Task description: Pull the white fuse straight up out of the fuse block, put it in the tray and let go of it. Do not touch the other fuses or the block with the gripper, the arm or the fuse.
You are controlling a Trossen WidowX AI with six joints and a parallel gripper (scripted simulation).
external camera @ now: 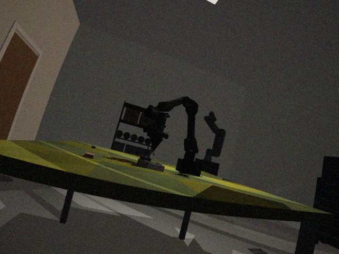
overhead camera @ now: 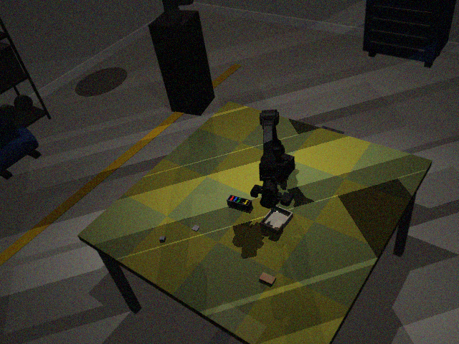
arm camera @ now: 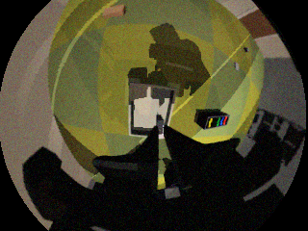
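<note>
Right now the grey tray is 9 cm below my gripper tip and 1 cm to the left of it.
</note>
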